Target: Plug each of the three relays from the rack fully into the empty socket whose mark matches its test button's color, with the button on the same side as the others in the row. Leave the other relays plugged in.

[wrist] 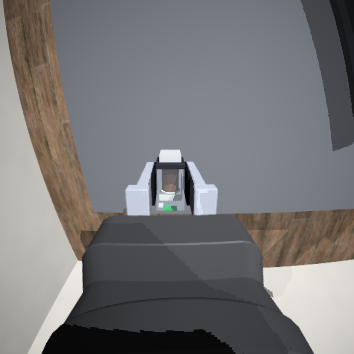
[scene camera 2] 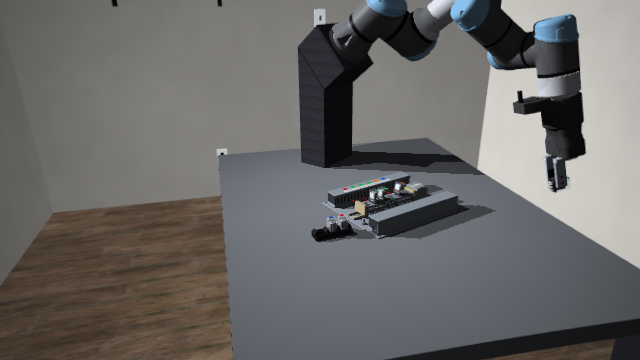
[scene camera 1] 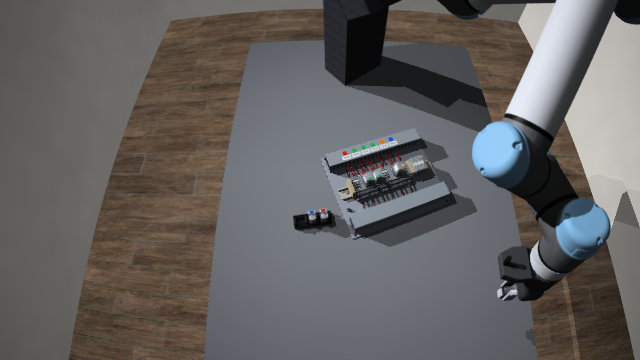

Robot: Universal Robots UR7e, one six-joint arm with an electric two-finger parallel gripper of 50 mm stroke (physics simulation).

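Frame: origin at the arm's base, x back, y right, z up, level; centimetres.
Seen in the pictures: gripper, between the fingertips: (wrist: 169,174) (scene camera 2: 557,184) (scene camera 1: 506,292); arm's base, origin of its link: (scene camera 2: 346,44).
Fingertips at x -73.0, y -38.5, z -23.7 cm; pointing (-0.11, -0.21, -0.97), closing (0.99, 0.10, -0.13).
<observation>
Pixels of each thing's top centre, then the offset from my fingertips to it.
- clear relay, centre of its top: (wrist: 166,191) (scene camera 1: 511,291) (scene camera 2: 559,175) dx +0.1, dy -0.2, dz +2.1 cm
- blue-button relay, centre of its top: (scene camera 2: 332,218) (scene camera 1: 311,214) dx +16.9, dy +48.0, dz -14.8 cm
- red-button relay, centre of its top: (scene camera 1: 323,213) (scene camera 2: 343,216) dx +17.9, dy +45.0, dz -14.8 cm
- orange-button relay, centre of its top: (scene camera 1: 399,165) (scene camera 2: 400,182) dx +34.7, dy +26.2, dz -12.4 cm
- front duct, centre of its top: (scene camera 1: 402,203) (scene camera 2: 415,205) dx +24.4, dy +24.0, dz -15.3 cm
My gripper (scene camera 1: 506,292) (scene camera 2: 556,182) (wrist: 169,174) is shut on a clear relay (wrist: 170,186) with a green test button, high over the table's right side, away from the panel. The button faces the gripper body in the wrist view. The black rack (scene camera 1: 300,223) (scene camera 2: 318,235) holds a blue-button relay (scene camera 1: 312,217) (scene camera 2: 331,224) and a red-button relay (scene camera 1: 324,215) (scene camera 2: 342,222); its left slot is empty. Two green-button relays (scene camera 1: 369,179) (scene camera 1: 379,176) and an orange-button relay (scene camera 1: 398,170) sit in the panel's row, with a gap between green and orange. Socket details are too small to tell.
The panel's rear duct (scene camera 1: 408,136) (scene camera 2: 336,197) bears red, green, orange and blue marks. The front duct (scene camera 1: 400,207) (scene camera 2: 415,212) runs along the sockets' other side. Beige blocks (scene camera 1: 350,188) (scene camera 1: 416,165) stand at the row's ends. The black arm pedestal (scene camera 1: 355,47) (scene camera 2: 325,110) stands behind.
</observation>
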